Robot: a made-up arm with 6 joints. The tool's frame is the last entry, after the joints.
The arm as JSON. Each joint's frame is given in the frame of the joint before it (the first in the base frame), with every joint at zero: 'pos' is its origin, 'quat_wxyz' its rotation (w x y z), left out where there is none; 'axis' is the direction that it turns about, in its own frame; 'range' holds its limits. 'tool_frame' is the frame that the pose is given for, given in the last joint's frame.
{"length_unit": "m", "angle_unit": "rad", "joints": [
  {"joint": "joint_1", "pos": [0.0, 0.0, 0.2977], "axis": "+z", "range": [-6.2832, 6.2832]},
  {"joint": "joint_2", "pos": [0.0, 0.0, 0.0], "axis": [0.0, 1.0, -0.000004], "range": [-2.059, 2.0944]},
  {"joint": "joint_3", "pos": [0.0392, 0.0, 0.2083], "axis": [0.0, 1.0, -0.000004], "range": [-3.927, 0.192]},
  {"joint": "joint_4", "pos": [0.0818, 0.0, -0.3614], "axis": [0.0, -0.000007, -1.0], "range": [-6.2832, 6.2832]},
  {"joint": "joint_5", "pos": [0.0, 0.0, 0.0], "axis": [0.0, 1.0, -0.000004], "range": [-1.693, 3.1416]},
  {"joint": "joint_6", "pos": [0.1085, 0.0, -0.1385], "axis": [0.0, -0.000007, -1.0], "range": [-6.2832, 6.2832]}
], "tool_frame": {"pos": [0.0, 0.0, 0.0], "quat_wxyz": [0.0, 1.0, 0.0, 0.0]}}
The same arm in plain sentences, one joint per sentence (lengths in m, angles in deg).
The arm has six revolute joints in a row. What follows holds with every joint at zero, and every direction is one of the base frame's. The first joint is mounted 0.2977 m along +z from the base frame's origin and rotates about +z, from -360.00 to 360.00 deg. The second joint is mounted at the same point as the first joint and rotates about +y, from -117.97 to 120.00 deg. The third joint is mounted 0.0392 m along +x and 0.2083 m along +z from the second joint and rotates about +y, from -225.00 to 11.00 deg. The fourth joint is mounted 0.0818 m along +x and 0.3614 m along -z from the third joint and rotates about -z, from -360.00 to 360.00 deg. The fifth joint is mounted at the same point as the fourth joint and rotates about +y, from -97.00 to 180.00 deg. The sixth joint is mounted 0.1085 m along +x and 0.1385 m along -z from the fifth joint and rotates about -z, from -360.00 to 360.00 deg. The tool frame, which is the frame that the pose is given for, is mounted at the same point as the sixth joint; its axes are the base frame's turned by roll 180.00, pitch 0.00 and yaw 0.00 deg (as in URDF: about the fixed x, then y, then z).
